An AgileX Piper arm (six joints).
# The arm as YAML. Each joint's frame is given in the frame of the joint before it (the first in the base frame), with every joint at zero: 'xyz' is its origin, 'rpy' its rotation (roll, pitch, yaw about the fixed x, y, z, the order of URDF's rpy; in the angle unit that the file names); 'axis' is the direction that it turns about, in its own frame. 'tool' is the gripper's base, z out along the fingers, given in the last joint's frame.
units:
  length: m
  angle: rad
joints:
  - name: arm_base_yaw
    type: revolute
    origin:
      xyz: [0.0, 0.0, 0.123]
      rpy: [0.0, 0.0, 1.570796]
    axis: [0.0, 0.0, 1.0]
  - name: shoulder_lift
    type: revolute
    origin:
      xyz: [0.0, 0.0, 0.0]
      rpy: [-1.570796, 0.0, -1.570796]
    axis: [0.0, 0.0, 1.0]
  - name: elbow
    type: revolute
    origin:
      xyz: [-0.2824, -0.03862, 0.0]
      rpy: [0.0, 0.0, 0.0]
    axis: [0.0, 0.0, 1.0]
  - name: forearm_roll
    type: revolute
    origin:
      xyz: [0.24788, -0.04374, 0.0]
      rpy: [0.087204, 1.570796, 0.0]
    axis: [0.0, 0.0, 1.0]
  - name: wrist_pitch
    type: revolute
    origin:
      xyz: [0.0, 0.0, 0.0]
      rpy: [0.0, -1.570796, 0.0]
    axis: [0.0, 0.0, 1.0]
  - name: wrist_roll
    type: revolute
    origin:
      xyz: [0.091, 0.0, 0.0]
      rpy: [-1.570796, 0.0, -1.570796]
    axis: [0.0, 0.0, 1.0]
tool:
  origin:
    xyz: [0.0, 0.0, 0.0]
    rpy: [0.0, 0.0, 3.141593]
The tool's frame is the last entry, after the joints.
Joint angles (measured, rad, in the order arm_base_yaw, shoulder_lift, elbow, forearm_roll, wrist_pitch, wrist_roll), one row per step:
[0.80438, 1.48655, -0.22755, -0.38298, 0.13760, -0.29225]
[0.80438, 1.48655, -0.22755, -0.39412, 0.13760, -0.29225]
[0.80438, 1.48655, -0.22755, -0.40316, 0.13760, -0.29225]
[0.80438, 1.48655, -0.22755, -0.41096, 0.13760, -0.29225]
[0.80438, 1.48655, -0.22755, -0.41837, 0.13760, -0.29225]
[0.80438, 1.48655, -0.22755, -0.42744, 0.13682, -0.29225]
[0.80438, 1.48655, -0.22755, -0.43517, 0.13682, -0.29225]
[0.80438, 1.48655, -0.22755, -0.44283, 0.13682, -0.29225]
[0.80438, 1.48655, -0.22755, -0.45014, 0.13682, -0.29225]
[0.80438, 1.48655, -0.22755, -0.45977, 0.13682, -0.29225]
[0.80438, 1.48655, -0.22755, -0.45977, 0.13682, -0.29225]
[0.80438, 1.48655, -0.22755, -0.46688, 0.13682, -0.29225]
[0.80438, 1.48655, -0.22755, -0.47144, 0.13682, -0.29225]
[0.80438, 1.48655, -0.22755, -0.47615, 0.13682, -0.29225]
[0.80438, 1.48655, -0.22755, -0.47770, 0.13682, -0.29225]
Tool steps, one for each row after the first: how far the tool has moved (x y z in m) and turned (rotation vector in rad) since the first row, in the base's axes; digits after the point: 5 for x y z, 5 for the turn. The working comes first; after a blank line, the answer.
Tool pose at each row, in the base's axes (x y z in m, rotation vector in rad; the steps are taken from these numbers as rounded here):
[0.11207, 0.10968, 0.09758, -1.92202, 2.12765, -0.04748]
[0.11220, 0.10963, 0.09760, -1.93318, 2.11679, -0.05163]
[0.11230, 0.10959, 0.09762, -1.94219, 2.10793, -0.05500]
[0.11239, 0.10955, 0.09763, -1.94993, 2.10026, -0.05791]
[0.11247, 0.10952, 0.09765, -1.95726, 2.09294, -0.06066]
[0.11260, 0.10954, 0.09768, -1.96579, 2.08339, -0.06353]
[0.11269, 0.10951, 0.09770, -1.97338, 2.07571, -0.06640]
[0.11278, 0.10947, 0.09771, -1.98087, 2.06806, -0.06924]
[0.11286, 0.10944, 0.09773, -1.98799, 2.06074, -0.07195]
[0.11297, 0.10940, 0.09775, -1.99733, 2.05106, -0.07552]
[0.11297, 0.10940, 0.09775, -1.99733, 2.05106, -0.07552]
[0.11305, 0.10937, 0.09776, -2.00420, 2.04388, -0.07816]
[0.11311, 0.10936, 0.09777, -2.00859, 2.03927, -0.07985]
[0.11316, 0.10934, 0.09778, -2.01312, 2.03450, -0.08159]
[0.11318, 0.10933, 0.09779, -2.01461, 2.03292, -0.08216]

[0.00013, -0.00005, 0.00002, -0.00300, -0.00311, 0.01027]
[0.00023, -0.00009, 0.00004, -0.00544, -0.00565, 0.01860]
[0.00032, -0.00013, 0.00005, -0.00754, -0.00783, 0.02578]
[0.00040, -0.00016, 0.00007, -0.00953, -0.00991, 0.03261]
[0.00053, -0.00014, 0.00010, -0.01126, -0.01274, 0.04109]
[0.00062, -0.00017, 0.00012, -0.01335, -0.01490, 0.04821]
[0.00071, -0.00021, 0.00013, -0.01541, -0.01704, 0.05527]
[0.00079, -0.00024, 0.00015, -0.01738, -0.01908, 0.06201]
[0.00090, -0.00028, 0.00017, -0.01997, -0.02177, 0.07088]
[0.00090, -0.00028, 0.00017, -0.01997, -0.02177, 0.07088]
[0.00098, -0.00031, 0.00018, -0.02189, -0.02377, 0.07744]
[0.00104, -0.00032, 0.00019, -0.02312, -0.02504, 0.08164]
[0.00109, -0.00034, 0.00020, -0.02439, -0.02635, 0.08598]
[0.00111, -0.00035, 0.00021, -0.02480, -0.02678, 0.08741]

